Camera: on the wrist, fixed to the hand. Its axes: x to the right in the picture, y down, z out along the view.
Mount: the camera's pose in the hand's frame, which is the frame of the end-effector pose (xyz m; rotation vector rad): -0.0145 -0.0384 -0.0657 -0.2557 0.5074 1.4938
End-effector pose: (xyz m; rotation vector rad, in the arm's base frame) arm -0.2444 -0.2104 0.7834 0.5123 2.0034 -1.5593
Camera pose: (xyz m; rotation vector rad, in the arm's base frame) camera -0.2682 -0.1563 0.8335 1.8258 1.2970 -0.2316
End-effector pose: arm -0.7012 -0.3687 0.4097 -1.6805 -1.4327 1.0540
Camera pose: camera -0.6599 -0.3764 0.4748 -2.9532 0.2476 0.9335
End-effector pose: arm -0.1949 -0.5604 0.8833 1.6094 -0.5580 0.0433
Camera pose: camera -0.1737 -0.4931 0.8513 0.5851 -1.1677 1.3721
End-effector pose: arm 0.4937 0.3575 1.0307 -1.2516 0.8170 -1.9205
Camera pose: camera 0.4287 0.3996 1.0322 0.0075 1.6308 -0.8255
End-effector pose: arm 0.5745 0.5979 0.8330 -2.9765 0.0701 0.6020
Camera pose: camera 0.5890 0.6291 0.9024 1.9922 -1.8335 0.1309
